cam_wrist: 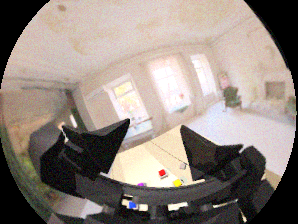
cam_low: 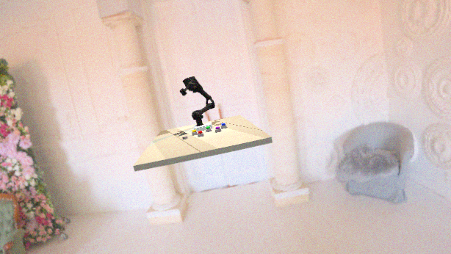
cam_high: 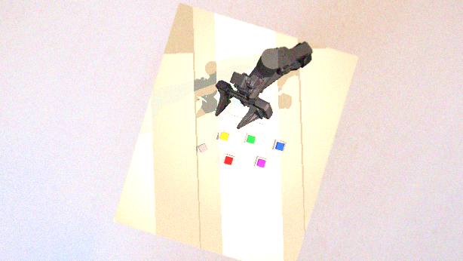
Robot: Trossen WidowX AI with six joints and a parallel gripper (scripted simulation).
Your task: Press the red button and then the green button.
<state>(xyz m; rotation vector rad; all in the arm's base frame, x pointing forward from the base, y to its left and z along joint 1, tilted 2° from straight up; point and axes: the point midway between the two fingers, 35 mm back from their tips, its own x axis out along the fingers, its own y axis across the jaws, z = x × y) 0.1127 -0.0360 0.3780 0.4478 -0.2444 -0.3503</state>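
Now: the red button 39 cm below my gripper tip, 16 cm ahead of it and 4 cm to the left of it. The rest, counted from my gripper tip: yellow button 39 cm below, 5 cm ahead, 1 cm to the right; then green button 39 cm below, 12 cm to the left, 4 cm ahead; then purple button 39 cm below, 19 cm to the left, 14 cm ahead.
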